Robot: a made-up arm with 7 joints.
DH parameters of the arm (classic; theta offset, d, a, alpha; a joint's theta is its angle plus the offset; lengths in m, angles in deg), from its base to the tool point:
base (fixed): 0 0 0 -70
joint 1: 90 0 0 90
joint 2: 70 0 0 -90
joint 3: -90 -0.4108 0.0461 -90
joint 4: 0 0 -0.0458 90
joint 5: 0 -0.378 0 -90
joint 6: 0 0 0 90
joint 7: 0 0 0 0
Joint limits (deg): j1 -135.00..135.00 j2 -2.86..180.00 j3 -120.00..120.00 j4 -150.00..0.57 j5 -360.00..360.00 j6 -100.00..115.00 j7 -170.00..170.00
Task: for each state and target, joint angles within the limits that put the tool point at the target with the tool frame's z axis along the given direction. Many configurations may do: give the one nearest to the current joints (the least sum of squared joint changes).
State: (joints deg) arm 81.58 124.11 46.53 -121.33 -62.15 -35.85 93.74
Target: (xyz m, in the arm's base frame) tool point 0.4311 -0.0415 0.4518 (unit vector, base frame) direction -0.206 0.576 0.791
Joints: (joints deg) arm 40.65 146.88 84.41 -89.37 -30.53 -72.38 93.74
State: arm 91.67 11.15 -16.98 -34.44 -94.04 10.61 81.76
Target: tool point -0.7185 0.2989 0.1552 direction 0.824 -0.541 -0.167
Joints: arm 98.11 45.30 -4.64 -8.76 -83.57 10.17 81.76
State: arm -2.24 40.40 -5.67 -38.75 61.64 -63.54 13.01
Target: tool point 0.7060 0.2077 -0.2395 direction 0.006 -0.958 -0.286
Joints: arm -48.79 24.14 14.02 -39.26 85.15 -78.18 13.01
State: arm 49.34 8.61 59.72 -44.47 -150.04 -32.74 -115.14
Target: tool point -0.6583 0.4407 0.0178 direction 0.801 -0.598 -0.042
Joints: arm 80.31 42.11 81.16 -20.92 -183.09 -7.76 -115.14
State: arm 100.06 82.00 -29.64 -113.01 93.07 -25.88 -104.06
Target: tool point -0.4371 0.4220 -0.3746 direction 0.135 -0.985 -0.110
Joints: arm 75.39 47.94 -3.04 -65.36 122.92 -66.71 -104.06
